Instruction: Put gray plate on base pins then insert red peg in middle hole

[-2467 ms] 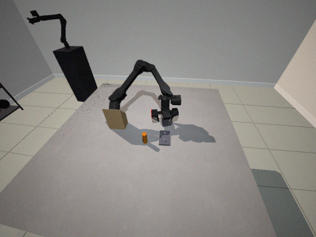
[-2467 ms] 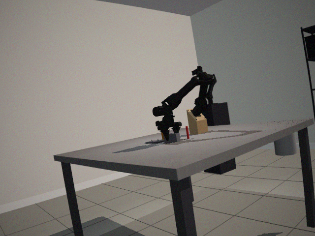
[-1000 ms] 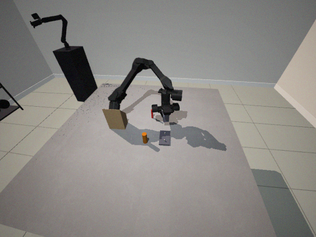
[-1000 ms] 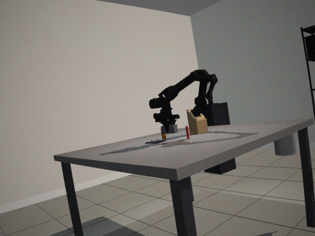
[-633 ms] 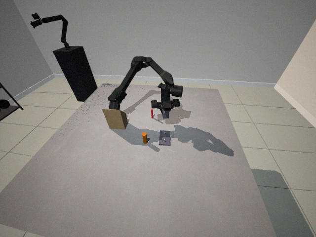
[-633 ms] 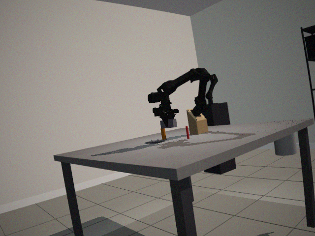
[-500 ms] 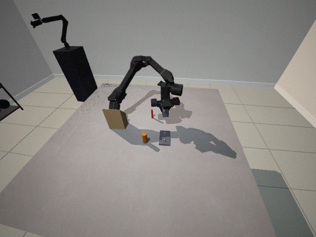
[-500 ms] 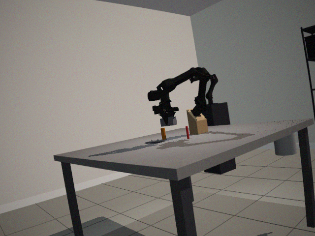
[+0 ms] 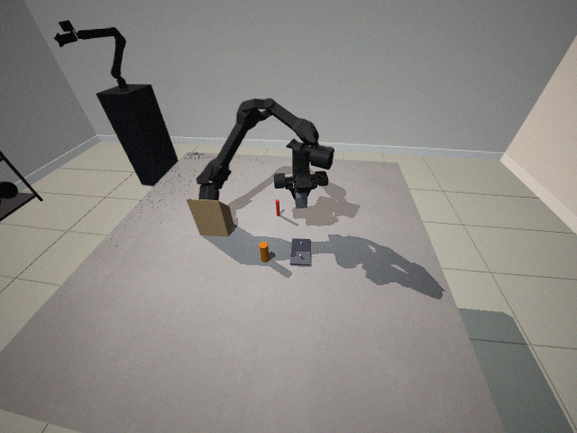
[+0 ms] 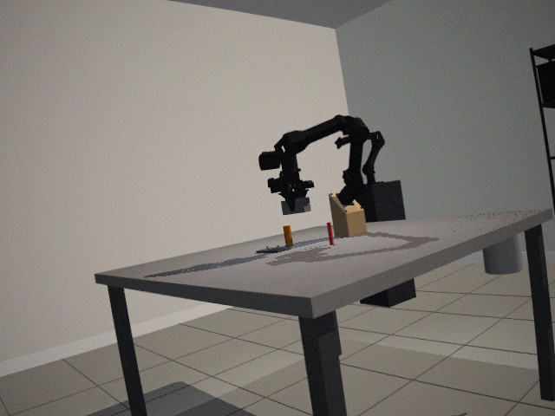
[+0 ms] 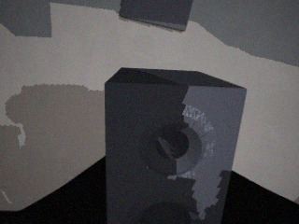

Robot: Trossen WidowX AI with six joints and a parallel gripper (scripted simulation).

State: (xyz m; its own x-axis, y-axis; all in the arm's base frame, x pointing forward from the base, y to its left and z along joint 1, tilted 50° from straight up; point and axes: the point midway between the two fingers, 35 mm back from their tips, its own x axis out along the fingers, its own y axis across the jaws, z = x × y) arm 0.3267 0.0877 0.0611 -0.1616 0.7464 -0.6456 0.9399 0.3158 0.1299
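My gripper tip is now 10 cm past the red peg, 10 cm above it and 4 cm to the right of it. Round my gripper tip: orange cylinder (20 cm to the right, 10 cm below, 9 cm behind); gray plate (3 cm above).
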